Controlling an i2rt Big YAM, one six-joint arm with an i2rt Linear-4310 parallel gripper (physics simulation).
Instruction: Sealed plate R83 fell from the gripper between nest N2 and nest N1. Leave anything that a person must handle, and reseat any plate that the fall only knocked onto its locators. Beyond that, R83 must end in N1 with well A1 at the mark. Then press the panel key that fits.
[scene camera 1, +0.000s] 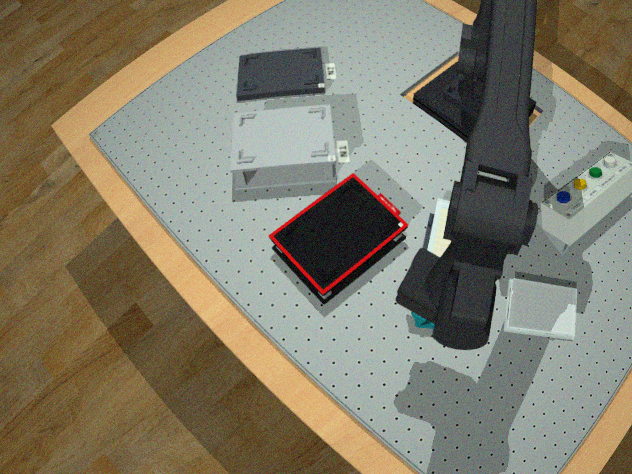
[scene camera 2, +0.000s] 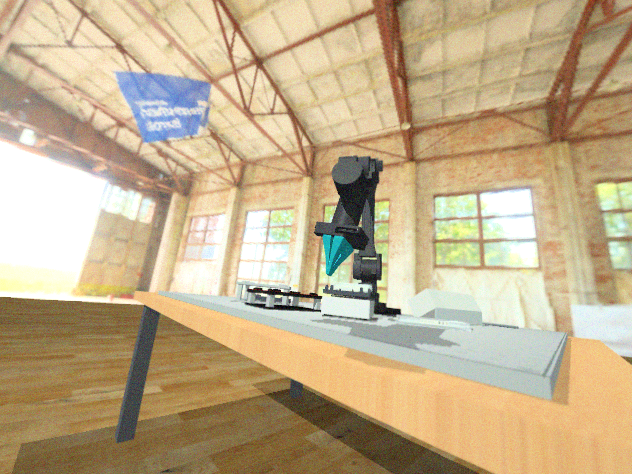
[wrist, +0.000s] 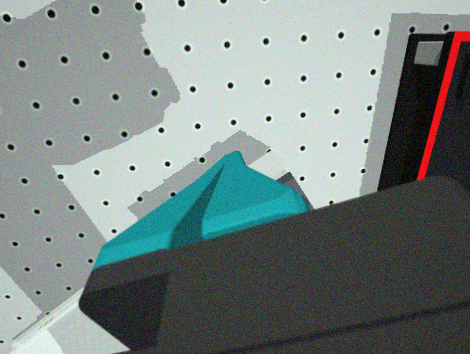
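Where they show: gripper, fingertip midpoint: (scene camera 1: 418, 322) (scene camera 2: 328, 275) (wrist: 237, 164); arm's base, origin of the base link: (scene camera 1: 478, 101).
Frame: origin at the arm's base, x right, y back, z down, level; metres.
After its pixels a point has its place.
My gripper (scene camera 1: 422, 320) @[z -0.060, x -0.165, y -0.437 m] (scene camera 2: 330, 274) @[z -0.060, x -0.165, y -0.437 m] (wrist: 237, 164) @[z -0.060, x -0.165, y -0.437 m] is shut and empty, its teal fingertips together above the pegboard. The grey raised nest (scene camera 1: 283, 136) @[z -0.038, x 0.186, y -0.321 m], with its tag (scene camera 1: 342, 151) @[z 0.019, x 0.123, y -0.253 m] apparently N1, has four bare corner locators and a white mark at one corner. The dark nest (scene camera 1: 280, 72) @[z 0.005, x 0.330, y -0.186 m] behind it also has bare locators. A red-edged black slab (scene camera 1: 337, 233) @[z -0.019, x 0.015, y -0.391 m] (wrist: 455, 110) @[z -0.019, x -0.024, y -0.429 m] lies on a black base, turned relative to both nests. A pale piece with a cream part (scene camera 1: 440, 229) @[z -0.033, x -0.100, y -0.295 m] lies partly hidden under my arm. No R83 label is readable, so I cannot tell which piece is R83.
The key panel (scene camera 1: 587, 214) @[z -0.046, x -0.287, y -0.108 m] at the right has blue (scene camera 1: 563, 196) @[z -0.050, x -0.234, y -0.113 m], yellow (scene camera 1: 580, 184) @[z -0.050, x -0.250, y -0.067 m], green (scene camera 1: 595, 172) @[z -0.050, x -0.264, y -0.020 m] and white (scene camera 1: 610, 161) @[z -0.050, x -0.280, y 0.029 m] keys. A clear, white-edged tray (scene camera 1: 536, 308) @[z 0.007, x -0.295, y -0.280 m] lies right of my gripper. A white box with a dark studded top (scene camera 2: 347, 307) @[z 0.000, x -0.182, y -0.389 m] stands below my gripper in scene camera 2.
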